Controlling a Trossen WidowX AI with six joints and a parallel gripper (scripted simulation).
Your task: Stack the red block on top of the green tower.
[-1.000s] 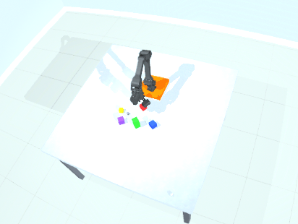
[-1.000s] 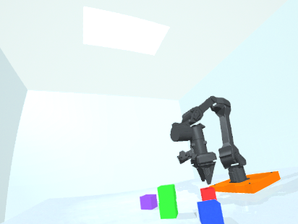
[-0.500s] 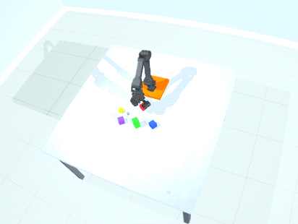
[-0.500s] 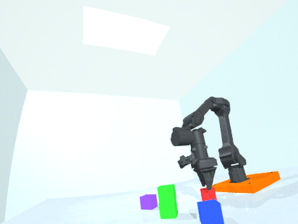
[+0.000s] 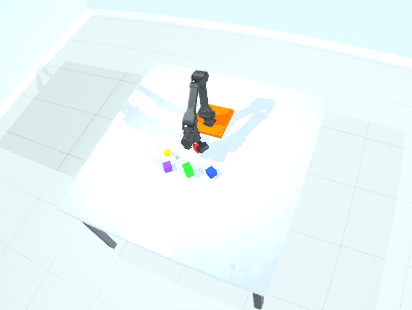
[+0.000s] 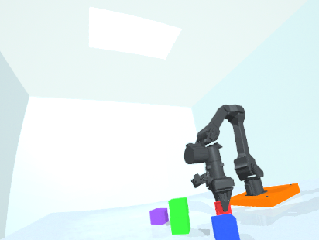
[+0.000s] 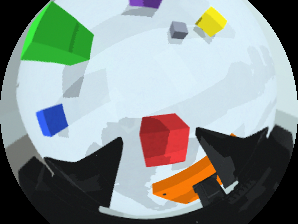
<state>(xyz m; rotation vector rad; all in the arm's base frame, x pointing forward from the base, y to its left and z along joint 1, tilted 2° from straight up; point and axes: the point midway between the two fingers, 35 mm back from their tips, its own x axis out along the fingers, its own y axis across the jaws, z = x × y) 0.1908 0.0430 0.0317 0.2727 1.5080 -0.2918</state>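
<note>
Right now my gripper tip is right at the red block. From my gripper tip the other things lie so: small yellow block (11 cm ahead, 15 cm to the right); blue block (10 cm ahead, 16 cm to the left); purple block (19 cm ahead, 8 cm to the right).
</note>
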